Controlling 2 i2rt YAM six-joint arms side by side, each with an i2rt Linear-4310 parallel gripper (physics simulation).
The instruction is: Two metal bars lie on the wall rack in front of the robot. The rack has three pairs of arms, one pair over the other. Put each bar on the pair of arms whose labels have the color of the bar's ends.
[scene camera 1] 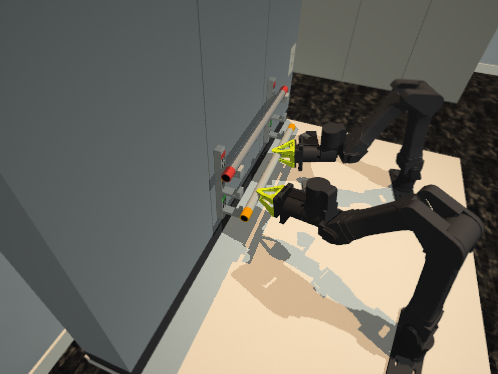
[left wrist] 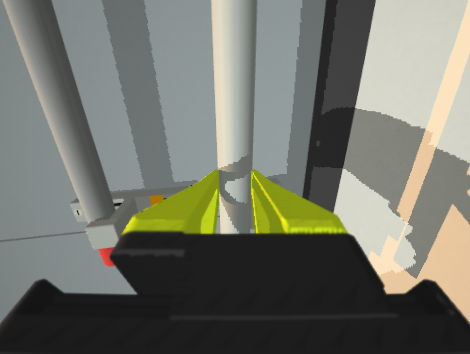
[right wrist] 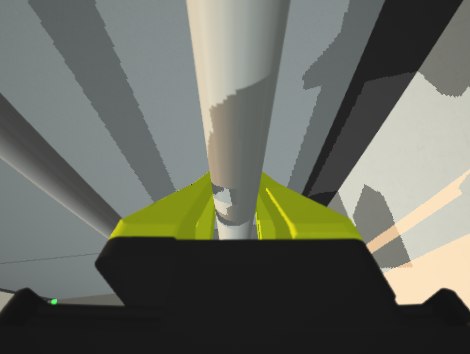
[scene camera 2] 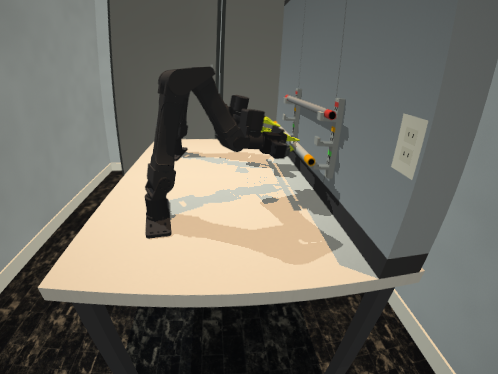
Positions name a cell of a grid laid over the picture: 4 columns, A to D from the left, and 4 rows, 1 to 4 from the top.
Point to a red-ended bar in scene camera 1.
B2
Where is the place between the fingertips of my right gripper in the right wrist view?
At C3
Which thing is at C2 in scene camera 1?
My right gripper.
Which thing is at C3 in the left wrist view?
My left gripper.
